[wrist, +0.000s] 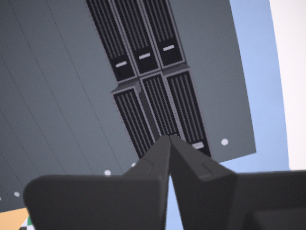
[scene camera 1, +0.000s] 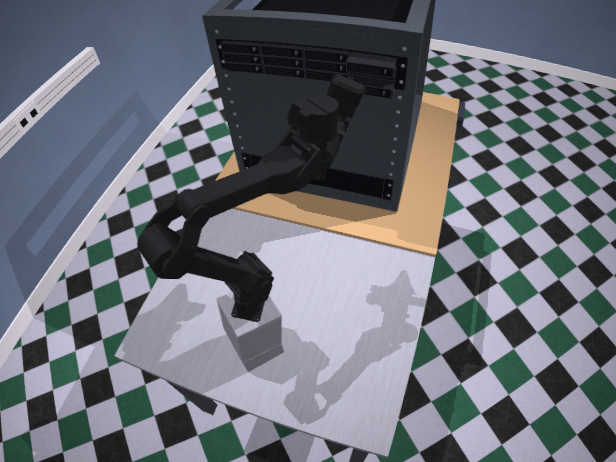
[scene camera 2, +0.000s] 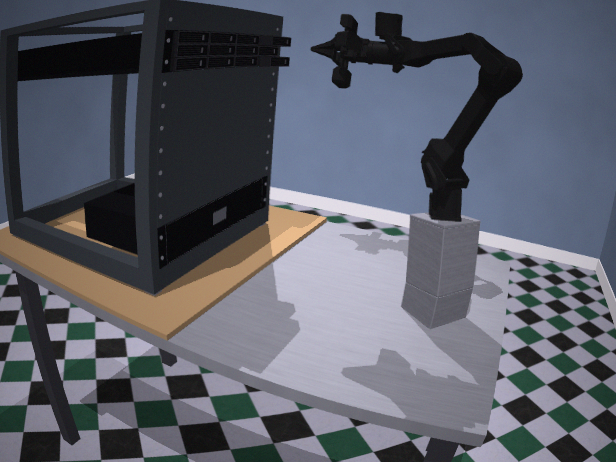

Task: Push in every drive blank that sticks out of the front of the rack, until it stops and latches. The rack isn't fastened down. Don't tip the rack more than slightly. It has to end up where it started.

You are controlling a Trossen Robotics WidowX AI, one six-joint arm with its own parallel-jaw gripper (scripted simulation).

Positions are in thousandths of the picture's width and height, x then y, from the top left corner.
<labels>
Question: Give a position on a dark rack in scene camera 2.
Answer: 330, 332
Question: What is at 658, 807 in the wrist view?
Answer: My gripper.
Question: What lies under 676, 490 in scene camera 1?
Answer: A tan board.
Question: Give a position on a dark rack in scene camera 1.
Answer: At 598, 367
</labels>
